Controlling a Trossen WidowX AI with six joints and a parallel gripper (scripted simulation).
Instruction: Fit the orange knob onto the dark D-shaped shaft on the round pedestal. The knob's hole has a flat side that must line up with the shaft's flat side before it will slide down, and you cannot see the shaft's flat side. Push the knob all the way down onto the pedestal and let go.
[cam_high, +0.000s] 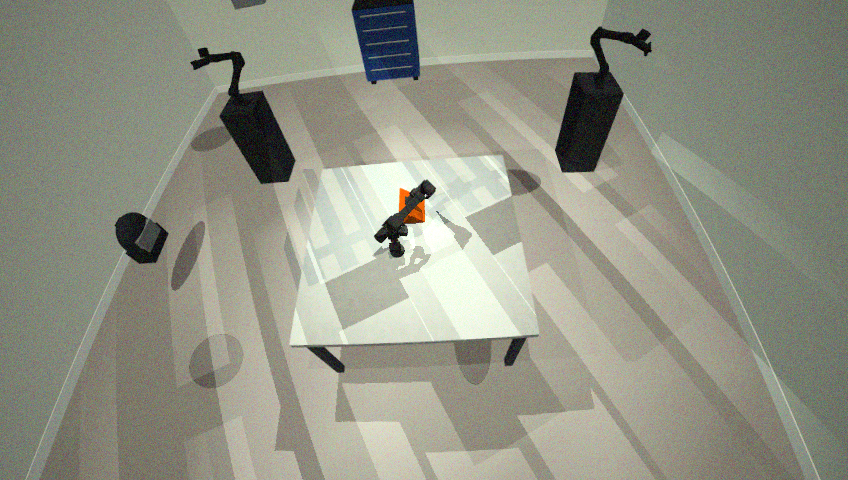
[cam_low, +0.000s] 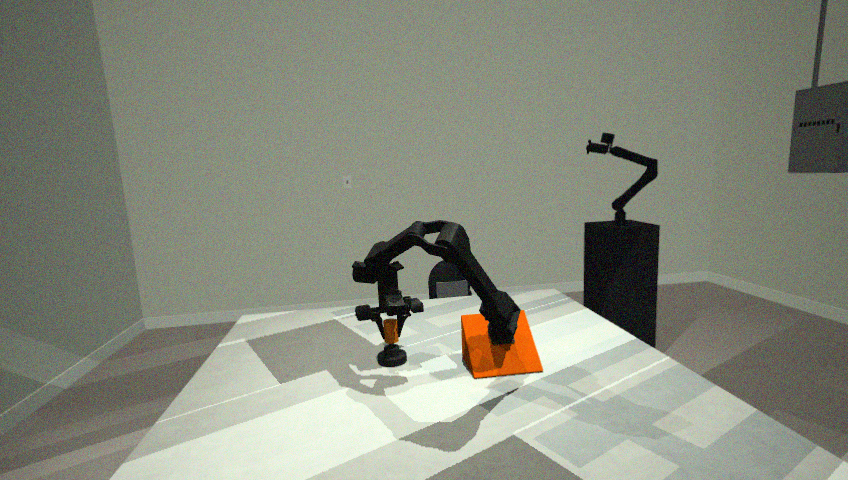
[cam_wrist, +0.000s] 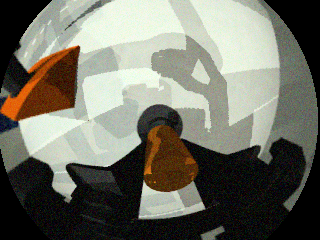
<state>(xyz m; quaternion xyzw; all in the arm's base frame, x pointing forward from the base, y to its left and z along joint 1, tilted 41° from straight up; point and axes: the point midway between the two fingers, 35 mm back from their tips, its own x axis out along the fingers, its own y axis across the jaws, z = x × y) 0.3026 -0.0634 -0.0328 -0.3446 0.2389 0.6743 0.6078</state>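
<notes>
The orange knob lies 20 mm above my gripper tip. Also, from my gripper tip: round dark pedestal: 40 mm below.
</notes>
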